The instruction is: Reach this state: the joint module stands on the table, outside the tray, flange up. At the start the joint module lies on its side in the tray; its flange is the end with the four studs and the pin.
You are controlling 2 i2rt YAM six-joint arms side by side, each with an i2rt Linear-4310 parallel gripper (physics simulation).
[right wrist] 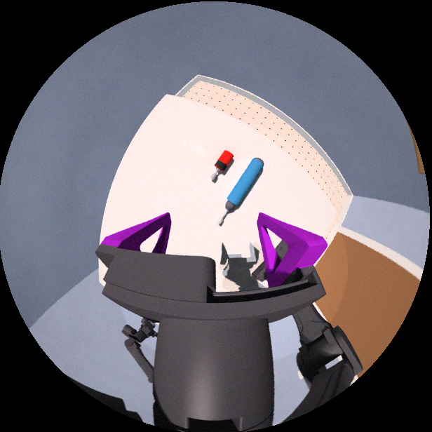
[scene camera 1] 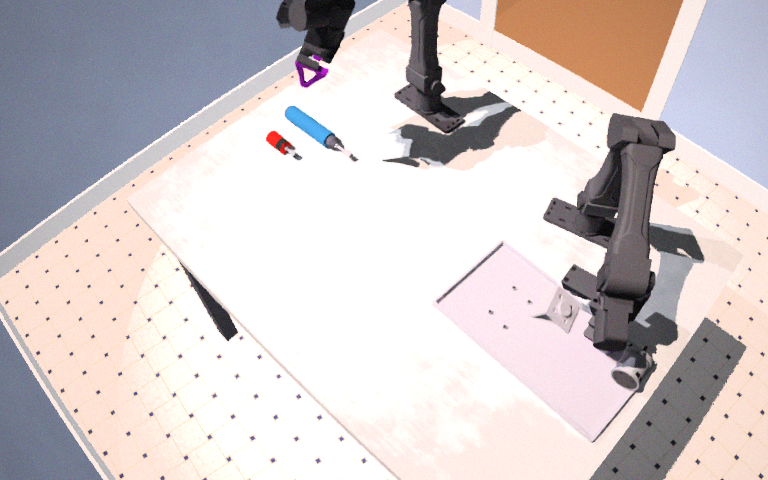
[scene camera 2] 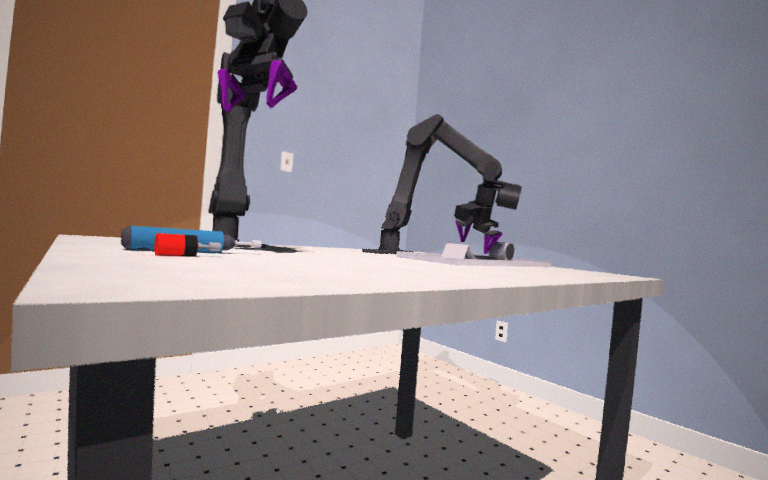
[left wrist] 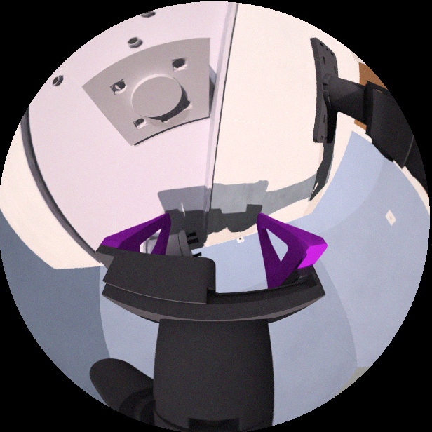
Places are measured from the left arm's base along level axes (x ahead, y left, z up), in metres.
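Where they show: left gripper, between the fingertips: (scene camera 2: 473,247); right gripper, between the fingertips: (scene camera 1: 310,72) (scene camera 2: 246,108); left arm's base, origin of its link: (scene camera 1: 586,226) (scene camera 2: 388,253); right arm's base, origin of its link: (scene camera 1: 428,108).
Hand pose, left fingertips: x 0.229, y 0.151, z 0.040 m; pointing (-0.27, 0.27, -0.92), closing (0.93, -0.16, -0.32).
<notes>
Things, the pixels of their centre, and the offset from my left fingertips. Level surfaces: height alone.
- grey joint module, middle of its body: (scene camera 1: 633,365) (scene camera 2: 499,251) dy +0.055, dx +0.066, dz -0.005 m
- pale tray, middle of its body: (scene camera 1: 544,334) (scene camera 2: 477,259) dy -0.131, dx +0.074, dz -0.032 m
- table, height of its surface: dz -0.040 m
- tilted grey bracket plate, middle of its body: (scene camera 1: 555,310) (scene camera 2: 458,256) dy -0.131, dx +0.015, dz -0.030 m
- blue-handled tool, middle of its body: (scene camera 2: 197,241) (scene camera 1: 318,132) dy -0.839, dx -0.152, dz -0.020 m
- shorter red tool, middle of its body: (scene camera 2: 189,245) (scene camera 1: 283,145) dy -0.891, dx -0.073, dz -0.023 m
The grey joint module (scene camera 1: 629,374) (scene camera 2: 502,250) lies on its side at the right end of the pale tray (scene camera 1: 509,362) (scene camera 2: 419,258) (left wrist: 75,165). In the left wrist view, part of the joint module (left wrist: 176,245) shows beside and behind one finger, its dark studs pointing sideways toward the tray's edge. My left gripper (scene camera 2: 475,247) (left wrist: 213,217) is open and empty, low over the tray beside the module; its arm hides most of it in scene camera 1. My right gripper (scene camera 1: 306,83) (scene camera 2: 249,108) (right wrist: 213,217) is open and empty, high above the table (scene camera 1: 283,254), far from the tray.
A tilted grey bracket plate (scene camera 1: 564,308) (scene camera 2: 455,250) (left wrist: 157,95) with a round boss stands in the tray near the left gripper. Several small nuts sit in the tray. A blue-handled tool (scene camera 1: 308,125) (right wrist: 245,182) and a shorter red tool (scene camera 1: 277,141) (right wrist: 224,160) lie below the right gripper.
</notes>
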